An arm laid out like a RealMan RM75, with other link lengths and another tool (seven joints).
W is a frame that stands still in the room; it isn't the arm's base.
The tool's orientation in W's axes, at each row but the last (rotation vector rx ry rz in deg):
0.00, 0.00, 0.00
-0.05, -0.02, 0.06
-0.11, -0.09, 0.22
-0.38, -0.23, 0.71
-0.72, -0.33, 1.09
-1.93, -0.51, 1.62
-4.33, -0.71, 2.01
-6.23, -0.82, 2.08
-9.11, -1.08, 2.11
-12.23, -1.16, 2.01
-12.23, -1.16, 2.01
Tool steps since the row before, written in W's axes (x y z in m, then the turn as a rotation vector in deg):
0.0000, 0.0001, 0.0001, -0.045, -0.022, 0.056
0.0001, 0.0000, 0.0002, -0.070, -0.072, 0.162
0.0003, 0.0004, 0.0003, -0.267, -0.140, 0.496
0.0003, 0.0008, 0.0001, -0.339, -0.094, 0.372
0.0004, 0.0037, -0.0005, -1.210, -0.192, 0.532
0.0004, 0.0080, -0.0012, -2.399, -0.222, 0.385
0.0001, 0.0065, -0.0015, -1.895, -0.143, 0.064
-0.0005, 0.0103, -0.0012, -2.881, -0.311, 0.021
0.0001, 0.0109, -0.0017, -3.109, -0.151, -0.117
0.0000, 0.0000, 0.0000, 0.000, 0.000, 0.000
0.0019, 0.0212, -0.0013, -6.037, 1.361, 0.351
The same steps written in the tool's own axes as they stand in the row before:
0.0000, 0.0001, 0.0001, -0.045, -0.022, 0.056
0.0001, 0.0000, 0.0002, -0.070, -0.072, 0.162
0.0003, 0.0004, 0.0003, -0.267, -0.140, 0.496
0.0003, 0.0008, 0.0001, -0.339, -0.092, 0.373
0.0005, 0.0037, -0.0005, -1.210, -0.176, 0.537
0.0006, 0.0080, -0.0009, -2.401, -0.167, 0.400
0.0003, 0.0066, -0.0010, -1.898, -0.082, 0.079
-0.0001, 0.0104, -0.0001, -2.890, -0.209, 0.034
0.0005, 0.0110, 0.0000, -3.114, -0.021, -0.072
0.0000, 0.0000, 0.0000, 0.000, 0.000, 0.000
0.0027, 0.0209, 0.0032, -5.976, 1.452, 0.774

